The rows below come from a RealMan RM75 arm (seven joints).
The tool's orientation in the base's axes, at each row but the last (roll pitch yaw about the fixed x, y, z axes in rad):
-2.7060, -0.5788, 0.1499
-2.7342, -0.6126, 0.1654
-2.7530, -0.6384, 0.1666
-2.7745, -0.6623, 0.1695
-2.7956, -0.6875, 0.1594
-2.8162, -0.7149, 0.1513
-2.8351, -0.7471, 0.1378
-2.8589, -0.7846, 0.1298
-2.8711, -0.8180, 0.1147
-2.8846, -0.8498, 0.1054
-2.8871, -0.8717, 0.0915
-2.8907, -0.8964, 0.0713
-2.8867, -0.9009, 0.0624
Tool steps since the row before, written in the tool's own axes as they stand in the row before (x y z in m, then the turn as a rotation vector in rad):
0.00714, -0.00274, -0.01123, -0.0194, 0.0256, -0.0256
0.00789, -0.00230, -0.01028, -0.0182, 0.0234, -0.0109
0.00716, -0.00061, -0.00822, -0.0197, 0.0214, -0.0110
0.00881, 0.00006, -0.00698, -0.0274, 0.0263, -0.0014
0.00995, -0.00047, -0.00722, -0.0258, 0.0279, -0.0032
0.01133, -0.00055, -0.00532, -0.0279, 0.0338, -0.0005
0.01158, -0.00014, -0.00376, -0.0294, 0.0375, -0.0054
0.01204, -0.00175, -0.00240, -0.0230, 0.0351, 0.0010
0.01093, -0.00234, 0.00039, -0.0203, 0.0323, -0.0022
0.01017, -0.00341, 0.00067, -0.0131, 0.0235, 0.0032
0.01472, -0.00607, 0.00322, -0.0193, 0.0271, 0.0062
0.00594, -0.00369, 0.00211, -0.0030, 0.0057, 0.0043
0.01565, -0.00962, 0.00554, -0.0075, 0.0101, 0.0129
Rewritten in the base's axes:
0.00011, -0.00226, 0.01340, -0.0177, -0.0371, -0.0002
0.00082, -0.00185, 0.01300, -0.0109, -0.0280, -0.0099
0.00149, -0.00234, 0.01056, -0.0128, -0.0265, -0.0101
0.00334, -0.00203, 0.01054, -0.0121, -0.0275, -0.0233
0.00356, -0.00146, 0.01169, -0.0113, -0.0295, -0.0214
0.00526, -0.00039, 0.01137, -0.0093, -0.0340, -0.0261
0.00611, -0.00016, 0.01053, -0.0121, -0.0394, -0.0245
0.00636, 0.00185, 0.01048, -0.0043, -0.0343, -0.0239
0.00697, 0.00318, 0.00815, -0.0054, -0.0325, -0.0193
0.00615, 0.00414, 0.00778, 0.0005, -0.0220, -0.0158
0.01003, 0.00763, 0.01025, -0.0003, -0.0248, -0.0230
0.00429, 0.00441, 0.00394, 0.0028, -0.0043, -0.0058
0.01133, 0.01143, 0.01045, 0.0075, -0.0061, -0.0152

